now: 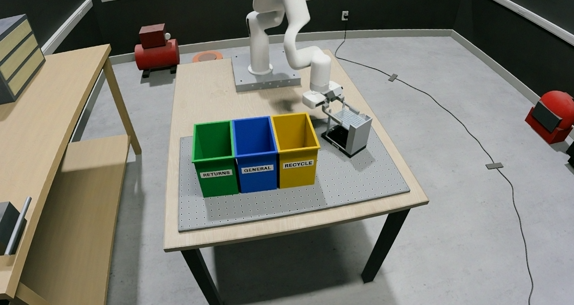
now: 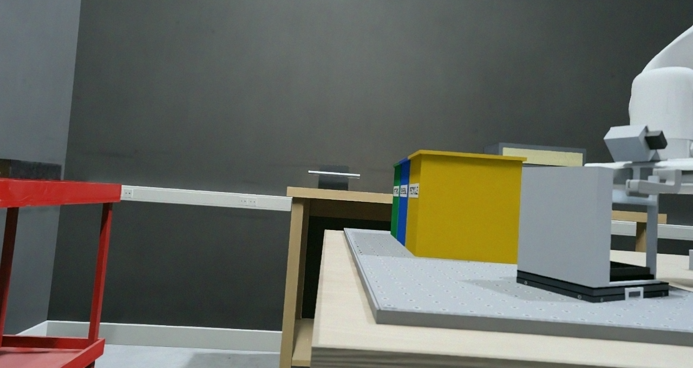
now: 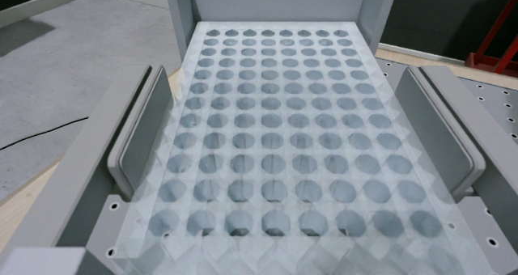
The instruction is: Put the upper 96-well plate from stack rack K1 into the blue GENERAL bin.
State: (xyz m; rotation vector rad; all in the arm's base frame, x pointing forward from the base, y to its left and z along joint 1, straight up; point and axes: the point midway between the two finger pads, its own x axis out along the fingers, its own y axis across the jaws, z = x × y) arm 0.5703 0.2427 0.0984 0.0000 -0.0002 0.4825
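My hand is 350 mm to the left of the blue general bin, 100 mm short of it and 40 mm above it. The rest, counted from my hand: dark plate (100 mm below, 20 mm ahead, 10 mm to the left); then clear 96-well plate (20 mm ahead, 10 mm to the left, 10 mm below); then yellow recycle bin (220 mm to the right, 110 mm ahead, 40 mm below).
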